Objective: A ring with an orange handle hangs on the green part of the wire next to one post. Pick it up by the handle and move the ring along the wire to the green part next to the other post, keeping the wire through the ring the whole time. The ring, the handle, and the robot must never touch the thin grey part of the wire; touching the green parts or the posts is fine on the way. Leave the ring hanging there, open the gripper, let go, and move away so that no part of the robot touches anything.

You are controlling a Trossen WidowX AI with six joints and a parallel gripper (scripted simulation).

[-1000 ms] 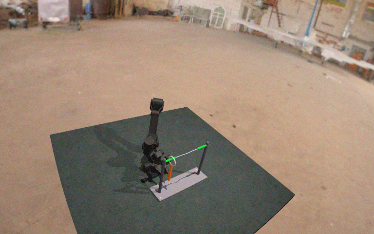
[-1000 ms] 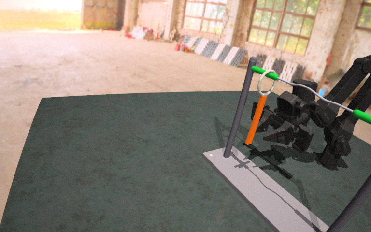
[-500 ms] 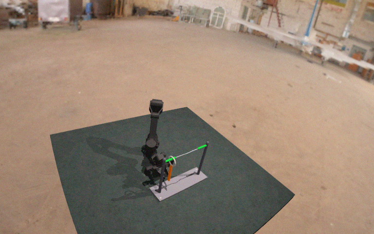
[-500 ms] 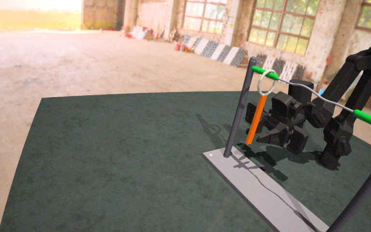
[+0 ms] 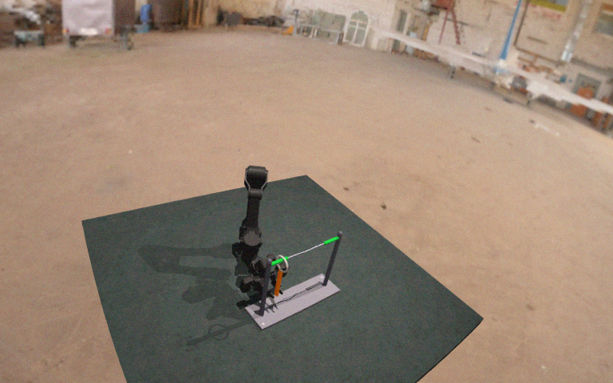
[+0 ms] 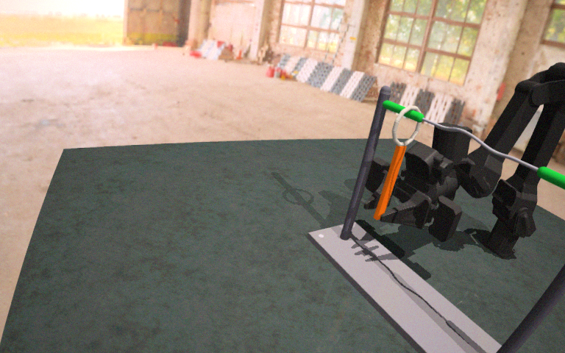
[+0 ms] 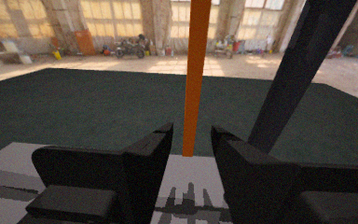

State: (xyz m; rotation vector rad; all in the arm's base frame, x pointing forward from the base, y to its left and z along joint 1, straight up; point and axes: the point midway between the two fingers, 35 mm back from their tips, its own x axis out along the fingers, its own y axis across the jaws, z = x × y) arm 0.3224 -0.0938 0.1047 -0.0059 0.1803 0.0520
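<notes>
The ring with orange handle is 90 mm above my gripper tip and 10 mm behind it.
</notes>
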